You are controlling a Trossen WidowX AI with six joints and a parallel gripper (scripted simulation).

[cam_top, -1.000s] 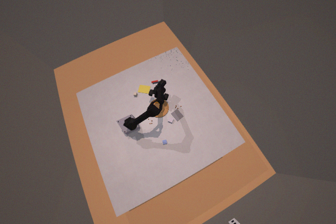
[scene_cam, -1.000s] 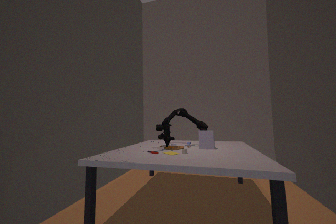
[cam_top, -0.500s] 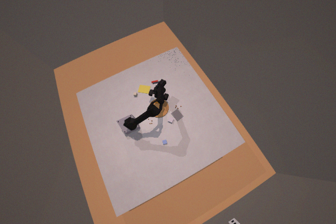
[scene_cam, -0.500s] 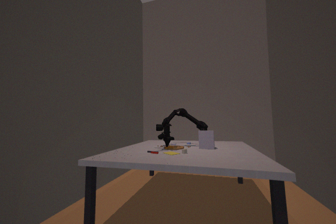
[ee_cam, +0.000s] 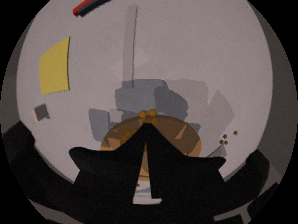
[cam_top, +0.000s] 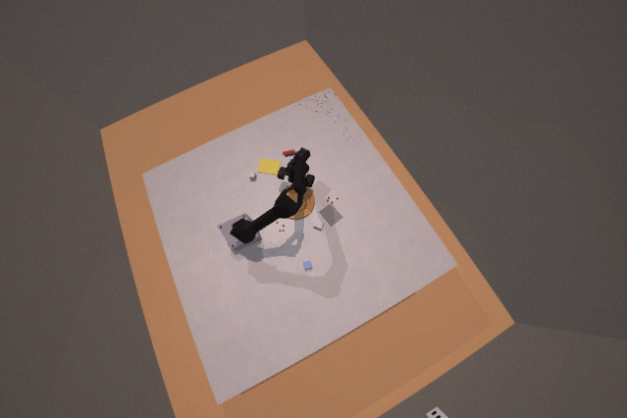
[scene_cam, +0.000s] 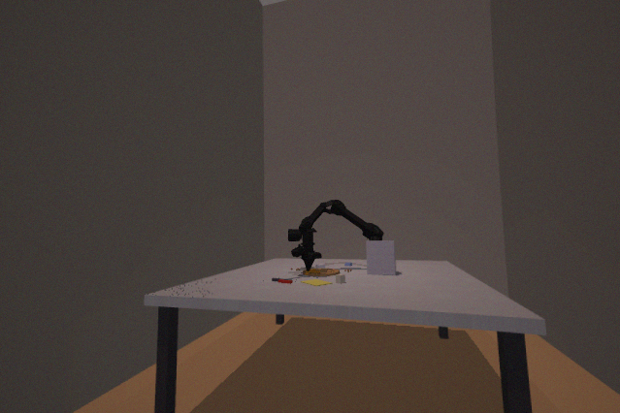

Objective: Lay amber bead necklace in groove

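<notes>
My gripper tip is now 50 mm past the round bead board, 80 mm to the left of it and 10 mm above it. The rest, counted from my gripper tip: thin grey bar 50 mm ahead, 90 mm to the left, 20 mm below; then yellow pad 80 mm behind, 190 mm to the left, 20 mm below; then red-handled tool 70 mm ahead, 200 mm to the left, 20 mm below.
</notes>
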